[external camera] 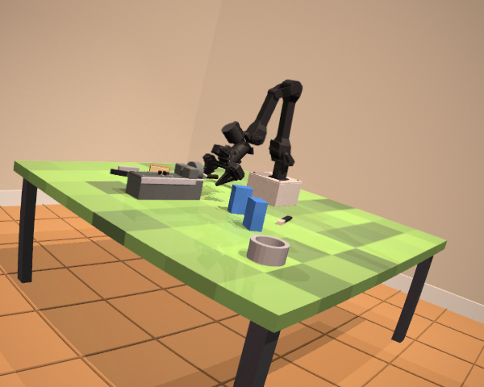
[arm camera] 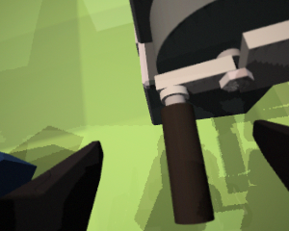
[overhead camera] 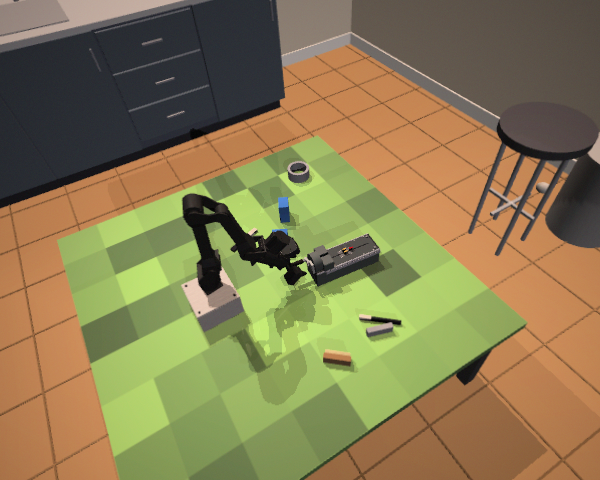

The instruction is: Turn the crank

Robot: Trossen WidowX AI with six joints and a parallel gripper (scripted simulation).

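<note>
My gripper tip is 2 cm below the crank handle and 2 cm past it. From my gripper tip the other things lie so: grey bar (36 cm to the right, 5 cm below, 4 cm ahead); wooden block (33 cm to the right, 13 cm behind, 5 cm below); red pointer (18 cm ahead, 8 cm to the right, 2 cm above).
</note>
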